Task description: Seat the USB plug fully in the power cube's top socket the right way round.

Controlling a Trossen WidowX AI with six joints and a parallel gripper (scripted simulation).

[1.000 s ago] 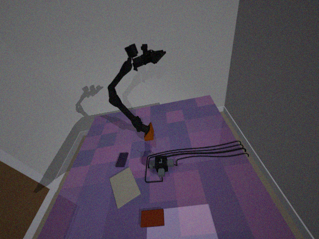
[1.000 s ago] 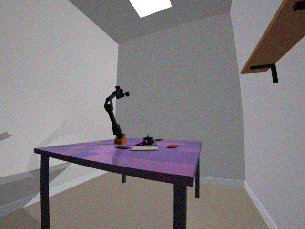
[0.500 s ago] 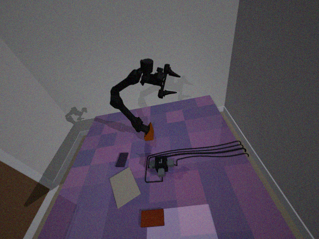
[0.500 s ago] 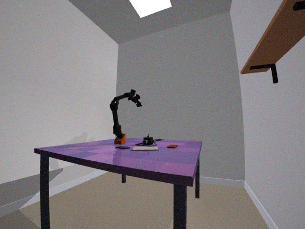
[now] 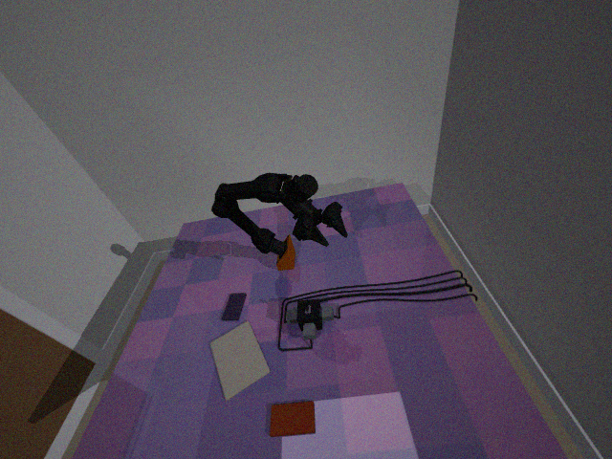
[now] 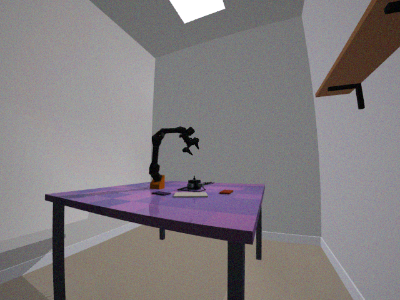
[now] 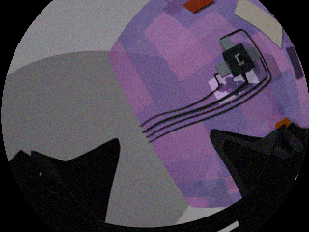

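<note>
My gripper tip is 40 mm short of the USB plug, 150 mm to the left of it and 230 mm above it. Also, from my gripper tip: white sheet 110 mm ahead, 420 mm to the right, 320 mm below; red card 330 mm ahead, 240 mm to the right, 320 mm below.
</note>
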